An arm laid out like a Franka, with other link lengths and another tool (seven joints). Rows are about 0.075 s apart.
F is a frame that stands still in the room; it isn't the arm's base.
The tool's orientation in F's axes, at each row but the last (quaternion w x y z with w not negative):
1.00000, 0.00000, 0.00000, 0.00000
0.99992, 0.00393, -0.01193, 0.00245
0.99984, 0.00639, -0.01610, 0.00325
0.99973, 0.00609, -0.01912, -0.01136
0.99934, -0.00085, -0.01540, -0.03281
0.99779, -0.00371, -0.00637, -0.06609
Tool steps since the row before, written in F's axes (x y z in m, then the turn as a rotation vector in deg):
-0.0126, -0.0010, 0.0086, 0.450, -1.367, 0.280
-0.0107, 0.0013, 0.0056, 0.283, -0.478, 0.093
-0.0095, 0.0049, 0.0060, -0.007, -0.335, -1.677
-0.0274, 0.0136, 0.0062, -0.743, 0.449, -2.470
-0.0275, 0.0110, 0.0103, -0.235, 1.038, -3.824
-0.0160, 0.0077, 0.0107, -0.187, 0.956, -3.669
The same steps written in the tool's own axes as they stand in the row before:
-0.0126, -0.0010, 0.0086, 0.450, -1.367, 0.280
-0.0106, 0.0014, 0.0058, 0.283, -0.479, 0.090
-0.0093, 0.0050, 0.0062, -0.063, -0.356, -1.671
-0.0274, 0.0131, 0.0071, -0.847, 0.401, -2.445
-0.0278, 0.0092, 0.0112, -0.420, 1.023, -3.812
-0.0167, 0.0055, 0.0110, -0.360, 0.947, -3.658

